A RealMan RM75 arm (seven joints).
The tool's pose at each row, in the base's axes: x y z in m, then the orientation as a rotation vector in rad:
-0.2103 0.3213 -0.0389 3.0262 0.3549 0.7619
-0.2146 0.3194 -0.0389 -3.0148 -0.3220 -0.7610
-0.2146 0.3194 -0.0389 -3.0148 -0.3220 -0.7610
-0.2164 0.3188 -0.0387 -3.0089 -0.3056 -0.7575
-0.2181 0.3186 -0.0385 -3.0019 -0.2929 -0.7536
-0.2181 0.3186 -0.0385 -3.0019 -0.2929 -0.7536
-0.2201 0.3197 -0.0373 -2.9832 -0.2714 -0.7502
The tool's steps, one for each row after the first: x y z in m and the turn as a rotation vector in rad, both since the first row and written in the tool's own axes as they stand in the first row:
-0.0041 0.0009 -0.0021 0.0108 0.0031 0.0234
-0.0041 0.0009 -0.0021 0.0108 0.0031 0.0234
-0.0057 0.0011 -0.0032 0.0164 0.0027 0.0352
-0.0071 0.0010 -0.0041 0.0233 0.0024 0.0448
-0.0071 0.0010 -0.0041 0.0233 0.0024 0.0448
-0.0080 -0.0005 -0.0061 0.0402 0.0056 0.0622

